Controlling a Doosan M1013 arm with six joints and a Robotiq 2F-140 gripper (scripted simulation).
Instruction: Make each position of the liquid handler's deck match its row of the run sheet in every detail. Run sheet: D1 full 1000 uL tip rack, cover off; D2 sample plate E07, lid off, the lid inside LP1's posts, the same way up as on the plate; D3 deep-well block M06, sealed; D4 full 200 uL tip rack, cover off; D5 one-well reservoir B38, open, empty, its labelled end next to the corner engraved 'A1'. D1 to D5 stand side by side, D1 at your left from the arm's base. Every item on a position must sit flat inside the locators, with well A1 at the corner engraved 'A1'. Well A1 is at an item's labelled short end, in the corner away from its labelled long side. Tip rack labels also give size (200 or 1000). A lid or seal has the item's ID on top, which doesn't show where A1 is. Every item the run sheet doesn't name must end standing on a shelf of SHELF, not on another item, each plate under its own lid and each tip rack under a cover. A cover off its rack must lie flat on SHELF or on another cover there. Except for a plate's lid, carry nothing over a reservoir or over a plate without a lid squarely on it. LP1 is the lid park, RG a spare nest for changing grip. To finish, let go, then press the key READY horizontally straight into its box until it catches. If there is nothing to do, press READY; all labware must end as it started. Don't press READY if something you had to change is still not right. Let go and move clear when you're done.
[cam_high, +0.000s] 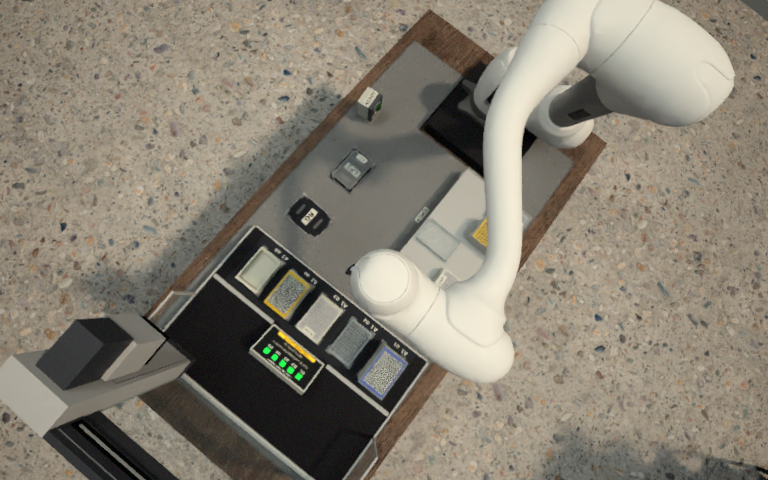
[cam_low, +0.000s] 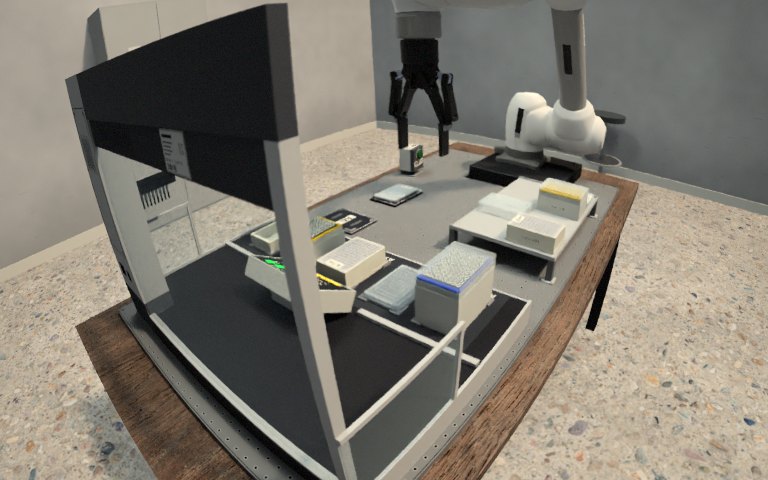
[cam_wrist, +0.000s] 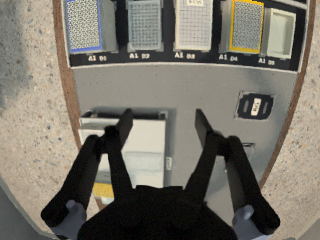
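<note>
The blue-rimmed tip rack lies 18 cm below my hand, 17 cm to the left of it and 15 cm ahead of it. From my hand the other things lie so: cream reservoir: 32 cm to the right, 24 cm below, 17 cm ahead; then clear plate: 25 cm below, 16 cm ahead, 6 cm to the left; then yellow-rimmed tip rack: 21 cm below, 20 cm to the right, 16 cm ahead.
</note>
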